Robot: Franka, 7 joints.
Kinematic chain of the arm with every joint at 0, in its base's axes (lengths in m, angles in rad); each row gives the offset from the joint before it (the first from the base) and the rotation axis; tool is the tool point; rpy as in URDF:
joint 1: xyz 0 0 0.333 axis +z
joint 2: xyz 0 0 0 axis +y
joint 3: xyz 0 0 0.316 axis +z
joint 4: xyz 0.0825 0 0 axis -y
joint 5: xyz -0.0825 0 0.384 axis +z
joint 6: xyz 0 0 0 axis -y
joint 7: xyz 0.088 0 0 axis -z
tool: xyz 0 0 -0.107 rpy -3.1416 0 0
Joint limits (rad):
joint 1: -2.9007..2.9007
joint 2: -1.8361..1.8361
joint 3: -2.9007..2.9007
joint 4: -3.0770..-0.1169
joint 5: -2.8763..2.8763
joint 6: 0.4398..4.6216
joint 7: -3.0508..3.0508
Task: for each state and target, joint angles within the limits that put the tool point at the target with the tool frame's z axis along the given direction. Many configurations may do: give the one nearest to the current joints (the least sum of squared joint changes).
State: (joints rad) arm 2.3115 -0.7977 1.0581 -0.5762 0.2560 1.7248 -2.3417
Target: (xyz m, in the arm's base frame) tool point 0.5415 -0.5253 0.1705 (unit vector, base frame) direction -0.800 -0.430 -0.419
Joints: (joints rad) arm 2.9004 -1.6868 1.6662 -0.6743 0.4502 1.4932 -2.3417
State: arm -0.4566 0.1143 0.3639 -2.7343 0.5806 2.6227 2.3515
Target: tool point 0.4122 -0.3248 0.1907 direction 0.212 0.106 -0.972
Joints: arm -0.6952 0.3577 0.0618 -2.3175 0.5056 2.7381 2.3515
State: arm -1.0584 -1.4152 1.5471 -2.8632 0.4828 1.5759 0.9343
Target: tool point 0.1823 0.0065 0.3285 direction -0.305 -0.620 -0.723
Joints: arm -0.6020 -1.8165 1.3322 -3.0770 0.5802 1.4375 0.9343
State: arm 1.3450 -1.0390 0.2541 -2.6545 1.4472 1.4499 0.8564
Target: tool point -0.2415 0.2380 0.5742 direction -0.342 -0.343 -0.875
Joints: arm 1.3265 -0.8556 0.5460 -2.2896 0.8315 1.2329 0.8564
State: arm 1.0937 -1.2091 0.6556 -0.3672 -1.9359 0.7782 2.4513
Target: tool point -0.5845 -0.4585 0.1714 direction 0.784 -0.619 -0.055
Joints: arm 0.5179 -1.8262 0.4866 -0.1191 -2.1759 1.1450 2.4513
